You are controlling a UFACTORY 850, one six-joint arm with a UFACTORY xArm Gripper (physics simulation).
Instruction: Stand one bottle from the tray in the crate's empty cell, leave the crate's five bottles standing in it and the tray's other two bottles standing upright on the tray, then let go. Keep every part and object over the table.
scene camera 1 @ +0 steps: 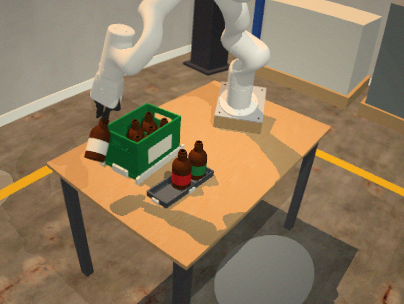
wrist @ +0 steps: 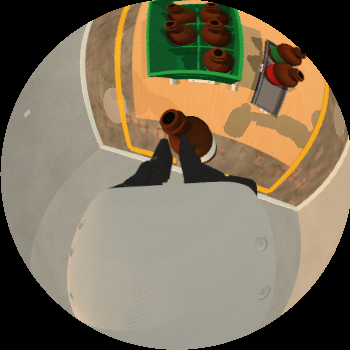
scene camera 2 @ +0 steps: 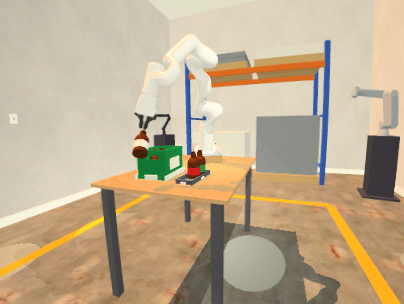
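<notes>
The white-labelled bottle (scene camera 1: 98,145) (scene camera 2: 140,145) (wrist: 199,136) is tilted outside the green crate (scene camera 1: 120,156) (scene camera 2: 149,168) (wrist: 195,78), at its left in scene camera 1. My gripper (scene camera 1: 104,116) (scene camera 2: 144,127) (wrist: 176,147) is nearly closed above it; the bottle's neck lies just beyond the fingertips, not visibly between them. Whether a fingertip touches it is hidden. The crate's several bottles stand in their cells; the near-left cell in the wrist view is empty. The red-labelled bottle (scene camera 1: 181,178) (scene camera 2: 193,170) (wrist: 285,75) and green-labelled bottle (scene camera 1: 198,169) (scene camera 2: 202,165) (wrist: 286,54) stand upright on the dark tray (scene camera 1: 165,195) (wrist: 271,97).
The crate stands near the left edge of the table (scene camera 1: 235,185) (scene camera 2: 215,192). In the wrist view the tilted bottle shows against the floor past the table edge. The arm's base plate (scene camera 1: 240,125) is at the back of the table. The tray lies beside the crate.
</notes>
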